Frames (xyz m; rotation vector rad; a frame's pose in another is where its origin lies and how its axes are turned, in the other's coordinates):
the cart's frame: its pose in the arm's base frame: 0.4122 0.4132 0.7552 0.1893 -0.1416 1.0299
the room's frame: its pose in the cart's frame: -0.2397 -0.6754 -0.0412 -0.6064 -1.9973 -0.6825
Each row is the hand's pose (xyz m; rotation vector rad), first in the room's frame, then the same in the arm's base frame.
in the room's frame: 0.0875 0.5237 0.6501 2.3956 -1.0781 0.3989
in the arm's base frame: 0.1147 0.2424 0.5760 -0.8374 1.3156 -1.6992
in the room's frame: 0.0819 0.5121 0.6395 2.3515 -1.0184 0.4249
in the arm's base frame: 0.1296 0.2360 0.5720 -0.8425 1.3808 -1.7336
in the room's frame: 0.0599 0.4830 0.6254 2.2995 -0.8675 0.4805
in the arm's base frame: 0.1592 0.2233 0.5498 -0.8580 1.4743 -1.8404
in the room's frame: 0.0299 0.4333 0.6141 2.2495 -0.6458 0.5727
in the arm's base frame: 0.1956 0.1967 0.5115 -0.8611 1.5656 -2.0230
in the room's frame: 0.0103 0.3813 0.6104 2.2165 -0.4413 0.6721
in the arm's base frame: 0.2220 0.1624 0.4765 -0.8371 1.6110 -2.2143
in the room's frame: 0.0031 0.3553 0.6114 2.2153 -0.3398 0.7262
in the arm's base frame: 0.2318 0.1437 0.4596 -0.8151 1.6034 -2.3192
